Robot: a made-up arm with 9 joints.
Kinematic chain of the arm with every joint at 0, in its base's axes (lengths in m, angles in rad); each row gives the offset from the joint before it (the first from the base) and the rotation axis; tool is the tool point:
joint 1: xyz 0 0 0.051 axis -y
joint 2: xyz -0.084 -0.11 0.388 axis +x
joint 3: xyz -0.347 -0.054 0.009 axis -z
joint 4: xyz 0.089 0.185 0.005 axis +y
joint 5: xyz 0.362 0.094 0 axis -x
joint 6: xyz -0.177 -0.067 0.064 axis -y
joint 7: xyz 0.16 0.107 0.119 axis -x
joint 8: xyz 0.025 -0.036 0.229 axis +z
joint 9: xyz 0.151 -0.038 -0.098 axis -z
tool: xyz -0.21 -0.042 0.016
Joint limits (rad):
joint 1: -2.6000..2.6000
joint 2: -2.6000..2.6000
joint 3: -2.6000..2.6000
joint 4: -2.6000..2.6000
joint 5: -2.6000..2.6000
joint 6: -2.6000..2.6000
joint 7: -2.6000..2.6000
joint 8: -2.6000..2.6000
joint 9: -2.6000..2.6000
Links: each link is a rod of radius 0.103 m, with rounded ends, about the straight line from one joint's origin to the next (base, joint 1, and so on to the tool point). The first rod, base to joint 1, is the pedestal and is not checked.
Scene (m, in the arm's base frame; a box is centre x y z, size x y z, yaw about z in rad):
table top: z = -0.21
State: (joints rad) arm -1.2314 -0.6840 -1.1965 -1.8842 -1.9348 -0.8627 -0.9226 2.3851 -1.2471
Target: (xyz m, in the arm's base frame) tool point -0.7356 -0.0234 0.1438
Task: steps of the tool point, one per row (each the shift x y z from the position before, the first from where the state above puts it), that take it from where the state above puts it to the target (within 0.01 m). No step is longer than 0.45 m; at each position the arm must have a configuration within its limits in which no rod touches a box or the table.
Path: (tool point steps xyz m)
1: -0.3067 0.2600 0.0026
2: -0.3862 0.1301 -0.1285
3: -0.3661 -0.0484 -0.2331
4: -0.2586 -0.2233 -0.2598
5: -0.1132 -0.3386 -0.1872

